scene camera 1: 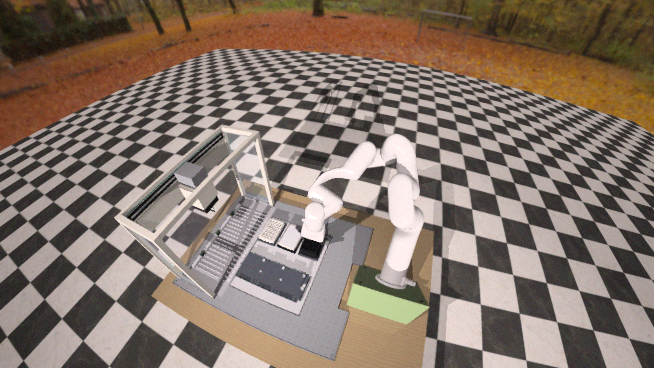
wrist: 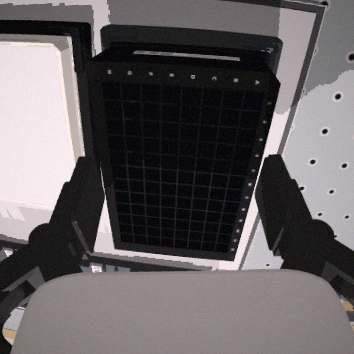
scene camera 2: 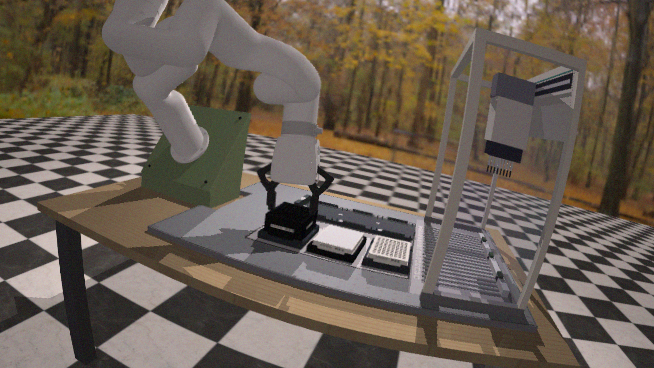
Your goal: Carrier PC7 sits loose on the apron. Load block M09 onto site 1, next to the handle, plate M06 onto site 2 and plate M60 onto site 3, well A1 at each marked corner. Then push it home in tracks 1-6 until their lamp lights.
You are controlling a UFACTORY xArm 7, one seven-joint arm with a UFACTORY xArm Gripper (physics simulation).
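Where they show: gripper, fingertip midpoint: [scene camera 1: 313, 239] [wrist: 179, 174] [scene camera 2: 291, 212]; arm's base at its link origin: [scene camera 1: 390, 282] [scene camera 2: 189, 145].
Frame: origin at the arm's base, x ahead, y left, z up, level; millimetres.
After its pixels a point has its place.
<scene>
A tall black well block [scene camera 1: 311, 248] {x 375, y -28, z -77 mm} [scene camera 2: 291, 221] {x 418, y -123, z -75 mm} [wrist: 180, 160] {x 391, y -74, z -82 mm} stands upright in the dark holder at the row's arm-side end; its label is unreadable. My gripper [scene camera 2: 293, 204] {x 390, y -71, z -73 mm} [wrist: 179, 174] {x 390, y -71, z -73 mm} is open, pointing down, one finger on each long side of the block, with gaps beside it in the wrist view. A plain white plate [scene camera 1: 289, 238] {x 504, y -34, z -100 mm} [scene camera 2: 338, 239] {x 507, y -73, z -100 mm} [wrist: 32, 120] {x 487, y -67, z -100 mm} is in the middle holder, and a white plate with round wells [scene camera 1: 272, 230] {x 607, y -32, z -103 mm} [scene camera 2: 391, 250] {x 617, y -41, z -103 mm} in the far one. The dark carrier PC7 [scene camera 1: 272, 277] {x 464, y 170, z -116 mm} [scene camera 2: 367, 221] {x 502, y 164, z -116 mm} lies on the pale apron alongside the row. The site marks are unreadable.
The ribbed track deck [scene camera 1: 215, 257] {x 773, y 235, z -126 mm} [scene camera 2: 462, 260] lies beyond the apron under a cream frame [scene camera 1: 265, 172] {x 714, y -177, z 129 mm} [scene camera 2: 457, 175] {x 721, y -191, z 100 mm}. A pipetting head [scene camera 1: 192, 175] {x 775, y 133, z 333 mm} [scene camera 2: 510, 120] hangs inside it. The green arm base [scene camera 1: 385, 302] {x -5, y 100, z 41 mm} [scene camera 2: 225, 155] {x 131, y 11, z -5 mm} stands at the opposite end.
</scene>
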